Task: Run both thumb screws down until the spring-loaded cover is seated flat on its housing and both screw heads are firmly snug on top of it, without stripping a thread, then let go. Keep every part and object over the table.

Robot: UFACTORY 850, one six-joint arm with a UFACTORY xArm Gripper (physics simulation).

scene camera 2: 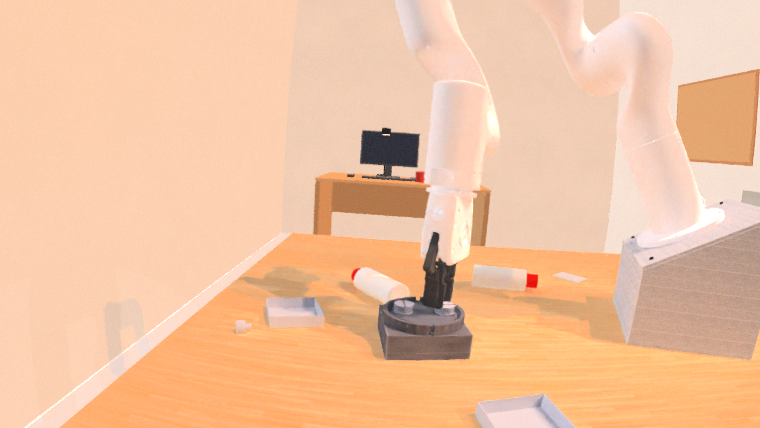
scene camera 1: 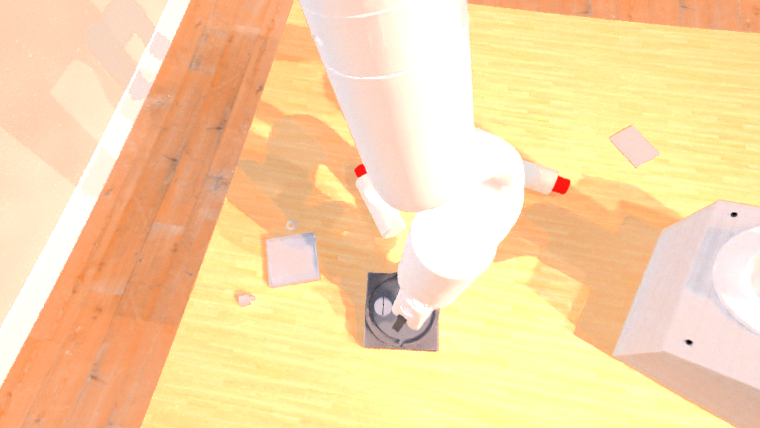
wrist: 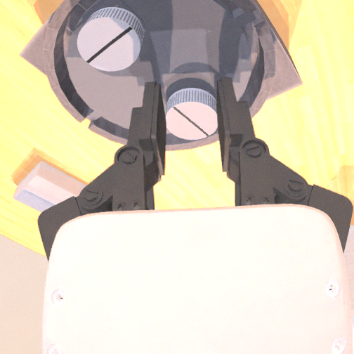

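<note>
The dark round cover (scene camera 1: 392, 332) (wrist: 107, 92) sits in the ring-walled square housing (scene camera 1: 373, 341) (scene camera 2: 425, 346) (wrist: 37, 54). One silver slotted thumb screw (scene camera 1: 382, 306) (scene camera 2: 403, 307) (wrist: 109, 42) stands at the cover's left, free of the fingers. The other thumb screw (scene camera 2: 446, 308) (wrist: 191, 120) is at the right, hidden under the arm in scene camera 1. My gripper (scene camera 1: 399, 323) (scene camera 2: 440, 303) (wrist: 189, 99) points down over the cover, its black fingers shut on this right screw's knurled head, one on each side. Whether the cover lies flat, and any gap under the heads, I cannot tell.
Two white bottles with red caps (scene camera 1: 380, 207) (scene camera 2: 499, 278) lie behind the housing. A shallow tray (scene camera 1: 292, 260) (scene camera 2: 295, 319), a small pale part (scene camera 1: 244, 299) (scene camera 2: 241, 326) and a ring (scene camera 1: 290, 221) are at the left. A second tray (scene camera 2: 523, 417) is in front.
</note>
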